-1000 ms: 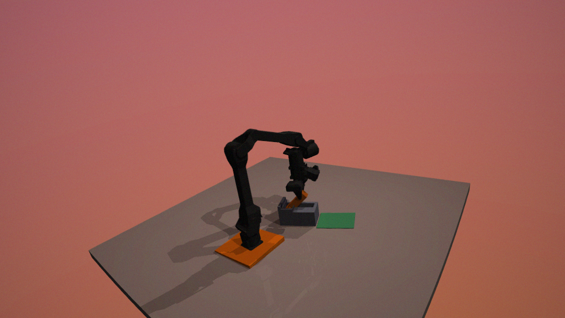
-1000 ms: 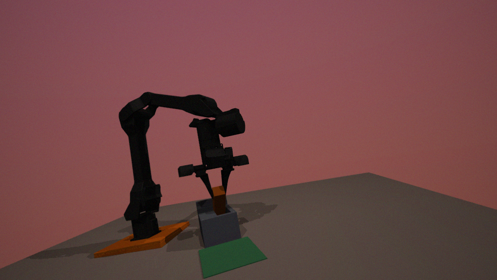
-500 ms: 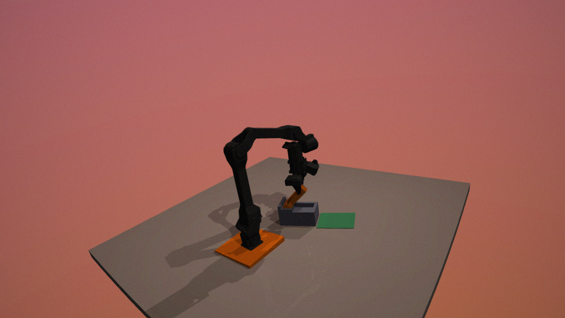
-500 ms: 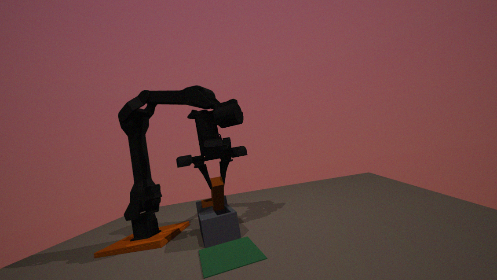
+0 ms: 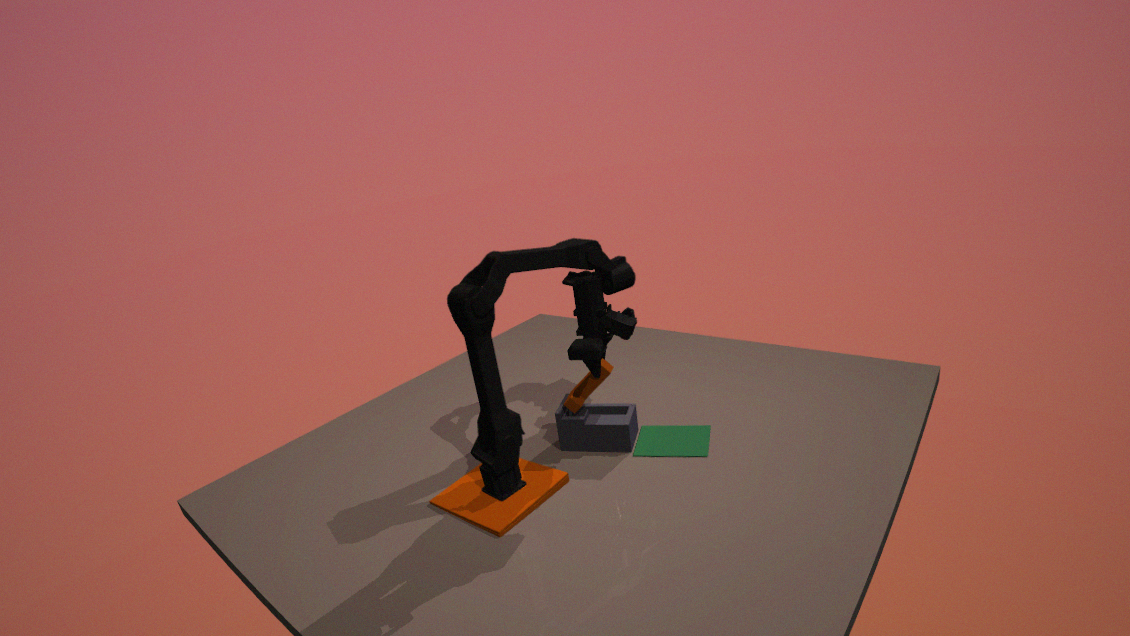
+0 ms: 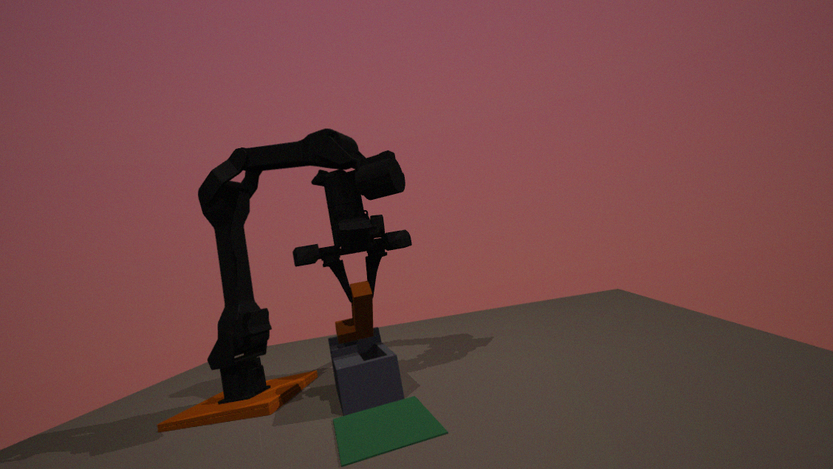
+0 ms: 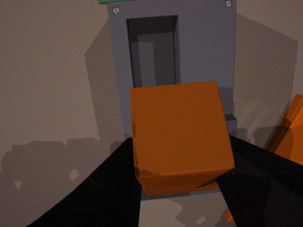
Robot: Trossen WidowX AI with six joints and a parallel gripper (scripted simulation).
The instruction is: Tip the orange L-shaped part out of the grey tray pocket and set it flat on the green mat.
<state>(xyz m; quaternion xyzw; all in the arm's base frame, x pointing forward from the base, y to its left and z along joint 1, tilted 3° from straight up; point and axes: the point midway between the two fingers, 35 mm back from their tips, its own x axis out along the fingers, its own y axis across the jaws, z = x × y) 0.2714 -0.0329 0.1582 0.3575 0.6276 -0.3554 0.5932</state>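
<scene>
Now: gripper tip 16 cm above the green mat, 13 cm to the left of it and 6 cm short of it. Round my gripper tip: orange L-shaped part (3 cm below, 3 cm behind, 2 cm to the left).
</scene>
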